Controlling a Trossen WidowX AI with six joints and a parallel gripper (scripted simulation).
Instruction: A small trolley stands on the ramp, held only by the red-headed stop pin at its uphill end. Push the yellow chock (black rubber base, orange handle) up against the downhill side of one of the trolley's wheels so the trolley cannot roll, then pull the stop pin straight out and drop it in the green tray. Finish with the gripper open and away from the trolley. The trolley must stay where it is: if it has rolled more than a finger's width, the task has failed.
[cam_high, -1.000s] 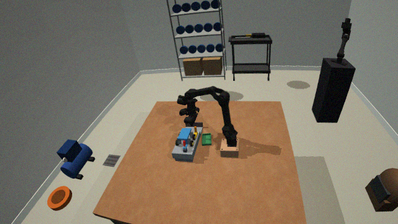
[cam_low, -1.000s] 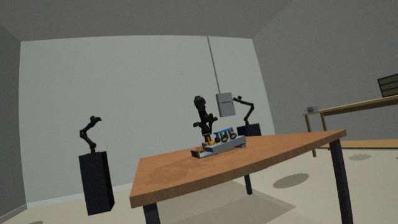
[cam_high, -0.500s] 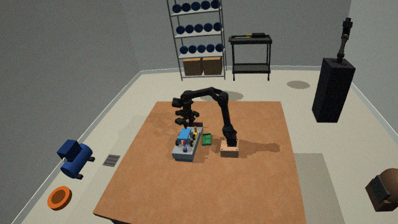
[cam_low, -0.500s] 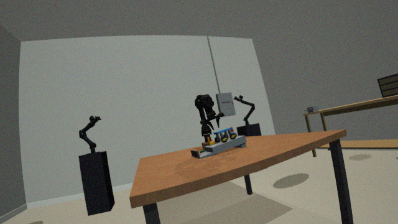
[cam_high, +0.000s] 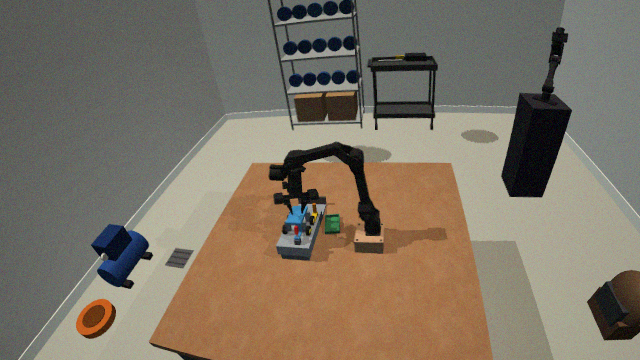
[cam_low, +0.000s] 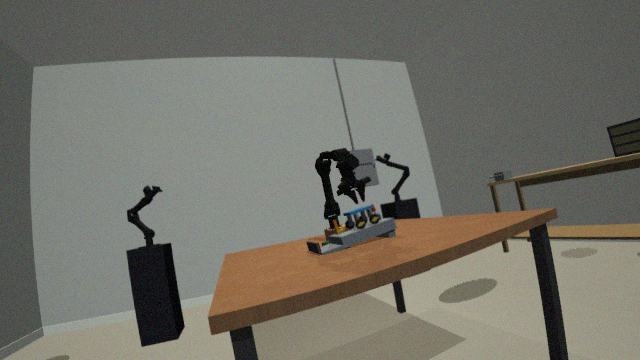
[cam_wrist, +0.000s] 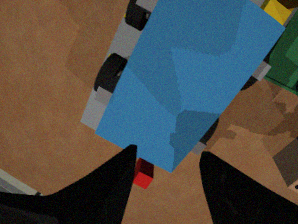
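My gripper tip is 10 mm past the red-headed stop pin, 70 mm to the right of it and 60 mm above it. Also, from my gripper tip: blue trolley 10 mm ahead, 20 mm to the right, 70 mm below; then ramp 10 mm ahead, 30 mm to the right, 140 mm below; then yellow chock 40 mm behind, 110 mm to the right, 100 mm below.
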